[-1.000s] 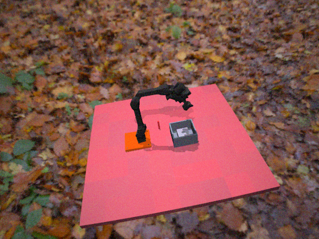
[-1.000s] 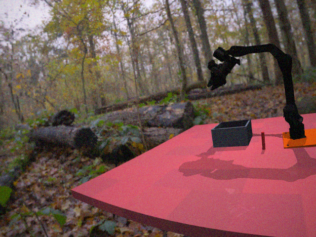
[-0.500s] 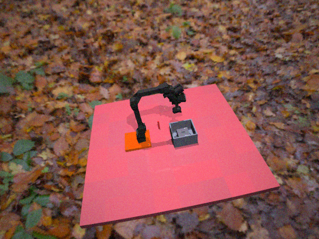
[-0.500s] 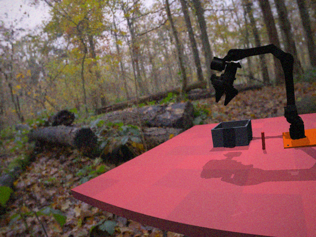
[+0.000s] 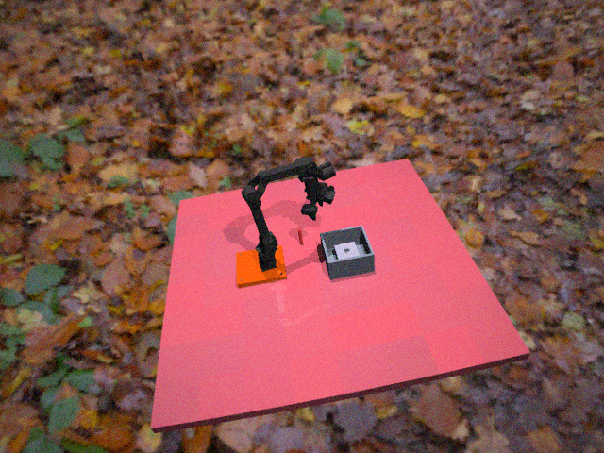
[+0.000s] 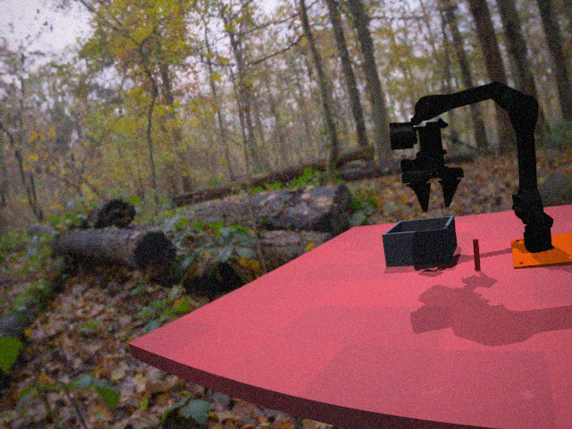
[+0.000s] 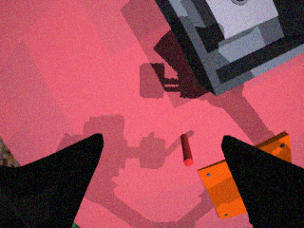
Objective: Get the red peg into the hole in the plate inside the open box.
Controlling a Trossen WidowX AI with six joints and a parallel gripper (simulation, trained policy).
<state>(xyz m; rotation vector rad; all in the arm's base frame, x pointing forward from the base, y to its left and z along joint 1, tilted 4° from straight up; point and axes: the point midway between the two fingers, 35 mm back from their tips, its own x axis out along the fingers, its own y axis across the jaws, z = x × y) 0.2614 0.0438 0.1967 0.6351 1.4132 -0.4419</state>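
The red peg is 9 cm behind my gripper tip, 3 cm to the left of it and 12 cm below it. From my gripper tip the other things lie so: pale plate (6 cm ahead, 17 cm to the right, 12 cm below); grey box (6 cm ahead, 17 cm to the right, 14 cm below).
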